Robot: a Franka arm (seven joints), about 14 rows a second.
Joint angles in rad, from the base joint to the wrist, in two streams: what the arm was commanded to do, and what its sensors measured. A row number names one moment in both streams.
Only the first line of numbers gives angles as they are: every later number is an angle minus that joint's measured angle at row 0.
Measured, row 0:
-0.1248, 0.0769, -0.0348, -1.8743, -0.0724, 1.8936, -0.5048
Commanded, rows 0 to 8:
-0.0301, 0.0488, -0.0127, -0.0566, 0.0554, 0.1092, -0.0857
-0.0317, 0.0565, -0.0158, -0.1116, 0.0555, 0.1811, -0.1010
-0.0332, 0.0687, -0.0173, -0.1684, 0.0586, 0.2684, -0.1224
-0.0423, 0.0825, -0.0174, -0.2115, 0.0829, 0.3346, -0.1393
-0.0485, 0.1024, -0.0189, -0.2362, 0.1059, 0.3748, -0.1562
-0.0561, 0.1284, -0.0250, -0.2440, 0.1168, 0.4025, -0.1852
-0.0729, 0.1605, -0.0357, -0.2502, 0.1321, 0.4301, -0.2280
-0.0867, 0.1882, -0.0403, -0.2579, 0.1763, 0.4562, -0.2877
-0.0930, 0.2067, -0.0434, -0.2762, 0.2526, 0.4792, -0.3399
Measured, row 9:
-0.0596, 0.1782, -0.0405, -0.2536, 0.1528, 0.4368, -0.2220
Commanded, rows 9 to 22:
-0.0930, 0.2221, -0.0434, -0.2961, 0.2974, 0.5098, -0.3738
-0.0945, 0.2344, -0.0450, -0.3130, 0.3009, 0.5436, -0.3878
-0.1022, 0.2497, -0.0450, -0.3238, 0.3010, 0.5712, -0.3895
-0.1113, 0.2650, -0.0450, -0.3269, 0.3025, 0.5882, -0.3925
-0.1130, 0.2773, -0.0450, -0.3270, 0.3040, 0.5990, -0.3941
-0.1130, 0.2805, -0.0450, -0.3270, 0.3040, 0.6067, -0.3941
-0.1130, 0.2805, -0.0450, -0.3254, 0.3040, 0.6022, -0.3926
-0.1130, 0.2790, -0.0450, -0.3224, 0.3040, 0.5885, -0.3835
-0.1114, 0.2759, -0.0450, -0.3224, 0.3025, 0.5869, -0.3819
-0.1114, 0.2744, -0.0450, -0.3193, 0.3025, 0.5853, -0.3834
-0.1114, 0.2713, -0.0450, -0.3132, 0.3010, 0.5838, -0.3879
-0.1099, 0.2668, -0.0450, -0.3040, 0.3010, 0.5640, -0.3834
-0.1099, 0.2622, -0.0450, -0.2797, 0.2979, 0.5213, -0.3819
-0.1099, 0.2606, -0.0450, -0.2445, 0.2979, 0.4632, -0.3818
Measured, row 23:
-0.0988, 0.2869, -0.0525, -0.2901, 0.2839, 0.5580, -0.3602
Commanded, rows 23 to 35:
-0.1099, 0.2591, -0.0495, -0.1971, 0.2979, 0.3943, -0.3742
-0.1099, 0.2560, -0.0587, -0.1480, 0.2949, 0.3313, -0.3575
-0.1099, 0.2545, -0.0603, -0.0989, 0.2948, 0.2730, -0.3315
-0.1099, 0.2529, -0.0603, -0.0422, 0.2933, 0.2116, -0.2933
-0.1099, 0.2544, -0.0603, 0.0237, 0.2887, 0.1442, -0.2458
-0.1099, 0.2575, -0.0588, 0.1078, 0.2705, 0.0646, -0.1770
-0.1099, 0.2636, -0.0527, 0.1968, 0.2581, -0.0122, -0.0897
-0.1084, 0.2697, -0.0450, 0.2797, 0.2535, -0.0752, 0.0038
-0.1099, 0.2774, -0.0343, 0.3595, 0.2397, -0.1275, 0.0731
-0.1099, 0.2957, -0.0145, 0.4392, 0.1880, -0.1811, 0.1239
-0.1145, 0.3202, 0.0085, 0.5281, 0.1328, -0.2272, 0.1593
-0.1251, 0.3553, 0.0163, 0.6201, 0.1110, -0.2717, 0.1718
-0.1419, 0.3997, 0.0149, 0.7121, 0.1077, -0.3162, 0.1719
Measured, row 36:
-0.1009, 0.2787, -0.0070, 0.4833, 0.1407, -0.2115, 0.1327
